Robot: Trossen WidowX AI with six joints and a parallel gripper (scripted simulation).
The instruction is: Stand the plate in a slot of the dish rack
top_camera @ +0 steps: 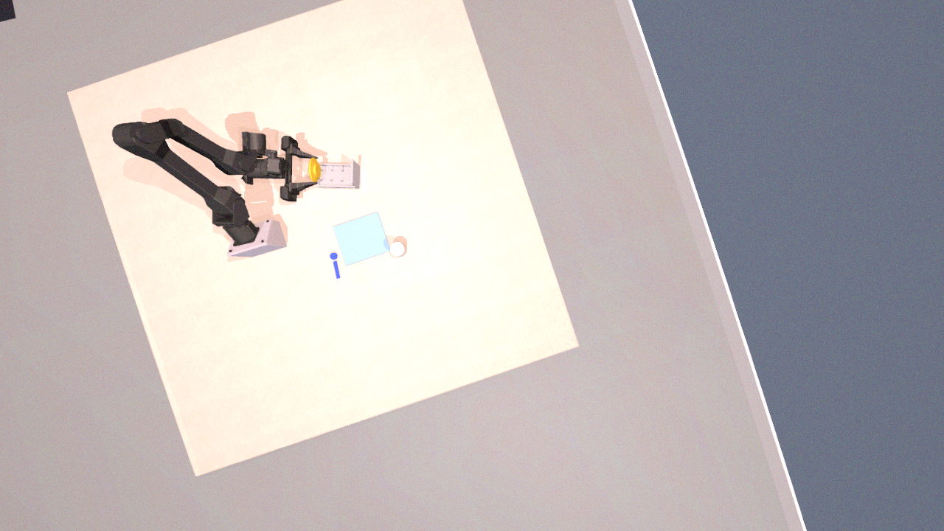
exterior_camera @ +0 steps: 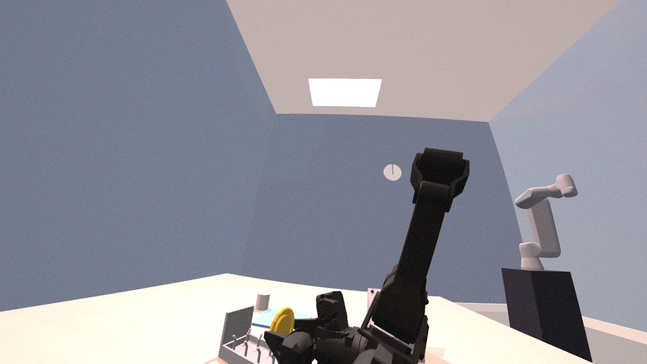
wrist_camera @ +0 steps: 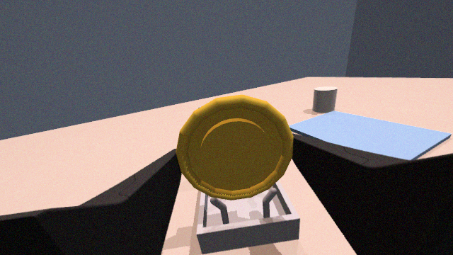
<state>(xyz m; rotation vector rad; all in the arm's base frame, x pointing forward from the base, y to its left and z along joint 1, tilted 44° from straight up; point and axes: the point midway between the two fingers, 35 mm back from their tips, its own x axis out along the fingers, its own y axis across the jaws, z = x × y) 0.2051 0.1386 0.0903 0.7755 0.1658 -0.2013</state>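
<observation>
Right now the grey dish rack is 50 mm below my gripper tip, 40 mm ahead of it and 10 mm to the right of it. Round my gripper tip: light blue mat 220 mm to the right, 70 mm below, 70 mm ahead; then blue spoon 280 mm to the right, 70 mm below, 30 mm behind; then yellow plate 10 mm behind.
</observation>
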